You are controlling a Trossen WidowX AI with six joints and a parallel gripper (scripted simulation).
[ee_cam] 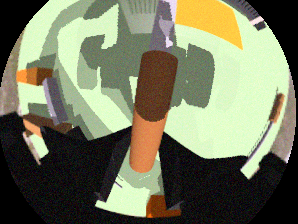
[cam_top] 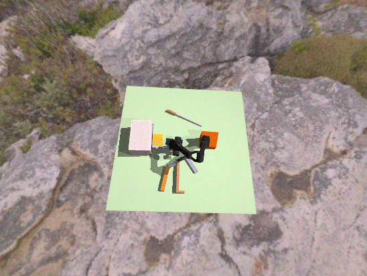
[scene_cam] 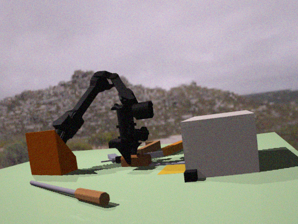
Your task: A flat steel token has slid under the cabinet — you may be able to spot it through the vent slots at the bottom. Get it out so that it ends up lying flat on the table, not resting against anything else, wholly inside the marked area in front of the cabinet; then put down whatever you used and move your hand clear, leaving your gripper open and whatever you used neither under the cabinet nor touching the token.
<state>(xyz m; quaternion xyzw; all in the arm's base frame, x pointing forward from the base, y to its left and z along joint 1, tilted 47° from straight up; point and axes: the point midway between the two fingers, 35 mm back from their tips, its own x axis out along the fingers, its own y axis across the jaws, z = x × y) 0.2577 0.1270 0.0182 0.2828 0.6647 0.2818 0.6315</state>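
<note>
Right now the grey bar is 16 cm behind my gripper tip and 14 cm to the left of it. The rest, counted from my gripper tip: grey token (36 cm ahead, 5 cm to the right); orange bar (7 cm ahead, 30 cm to the left, 1 cm above).
</note>
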